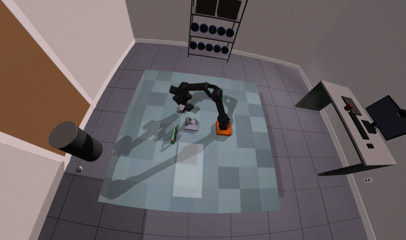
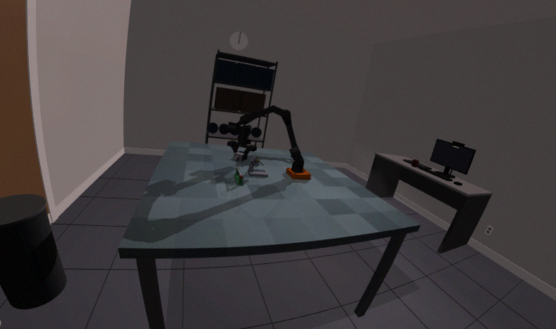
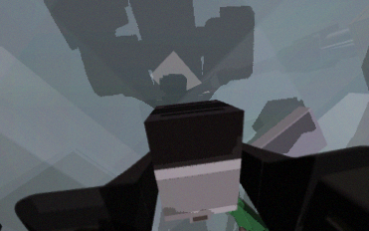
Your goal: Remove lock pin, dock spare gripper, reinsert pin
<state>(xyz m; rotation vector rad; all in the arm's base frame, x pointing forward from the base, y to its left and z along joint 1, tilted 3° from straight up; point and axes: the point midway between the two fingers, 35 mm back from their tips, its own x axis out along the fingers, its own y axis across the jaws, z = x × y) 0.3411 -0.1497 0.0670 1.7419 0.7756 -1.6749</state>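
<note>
Right now my gripper tip is 14 cm to the right of the grey mount and 6 cm past it. Round my gripper tip: green bracket 24 cm to the left, 6 cm ahead, 2 cm below; spare gripper 2 cm above, 1 cm to the left, 1 cm ahead.
</note>
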